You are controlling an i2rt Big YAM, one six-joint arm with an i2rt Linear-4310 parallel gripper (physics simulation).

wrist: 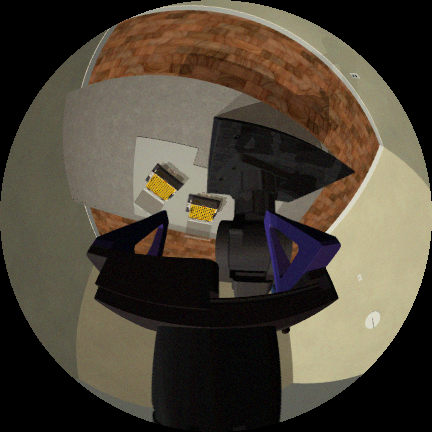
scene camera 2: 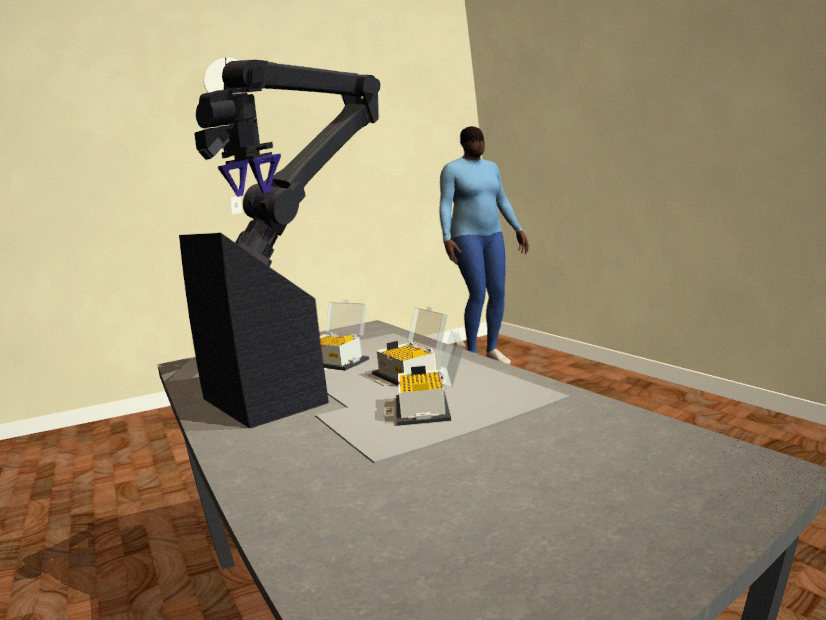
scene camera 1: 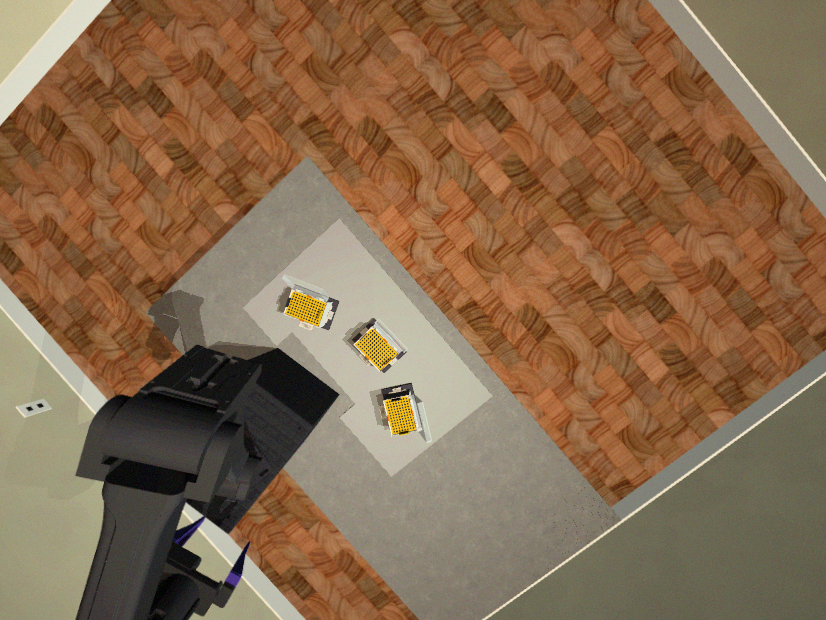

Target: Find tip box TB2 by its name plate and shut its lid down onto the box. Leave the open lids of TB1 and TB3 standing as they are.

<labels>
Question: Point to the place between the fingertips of my gripper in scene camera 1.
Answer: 226,531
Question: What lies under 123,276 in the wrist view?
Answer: My gripper.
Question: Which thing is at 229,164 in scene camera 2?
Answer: My gripper.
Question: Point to a pale mat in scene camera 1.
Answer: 337,262
</labels>
